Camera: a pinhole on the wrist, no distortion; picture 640 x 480 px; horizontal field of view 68.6 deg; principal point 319.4 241.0 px. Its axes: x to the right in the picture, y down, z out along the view. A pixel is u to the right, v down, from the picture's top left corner.
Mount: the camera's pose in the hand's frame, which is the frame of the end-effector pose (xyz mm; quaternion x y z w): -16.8 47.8 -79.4 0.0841 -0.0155 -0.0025 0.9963
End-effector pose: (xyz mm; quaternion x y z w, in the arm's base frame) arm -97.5 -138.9 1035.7 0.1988 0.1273 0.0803 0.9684
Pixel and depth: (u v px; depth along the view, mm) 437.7 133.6 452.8
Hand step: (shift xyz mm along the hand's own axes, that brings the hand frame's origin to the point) 82.9 -131.1 352.9
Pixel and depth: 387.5 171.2 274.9
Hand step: 14.4 -38.9 185.8
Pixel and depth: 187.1 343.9 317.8
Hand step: -116.2 64.0 242.7
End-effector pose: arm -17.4 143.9 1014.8 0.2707 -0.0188 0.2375 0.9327
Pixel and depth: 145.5 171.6 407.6
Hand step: -180.7 -78.8 307.5
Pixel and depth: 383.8 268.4 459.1
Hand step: 31.9 -3.1 379.4
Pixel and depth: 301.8 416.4 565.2
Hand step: -55.2 161.6 512.3
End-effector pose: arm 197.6 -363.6 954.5 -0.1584 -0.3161 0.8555 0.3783
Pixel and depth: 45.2 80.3 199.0
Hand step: -139.5 -51.9 101.7
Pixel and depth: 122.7 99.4 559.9
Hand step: -269.4 -210.8 436.8
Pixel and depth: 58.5 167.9 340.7
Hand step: -217.0 -60.2 241.6
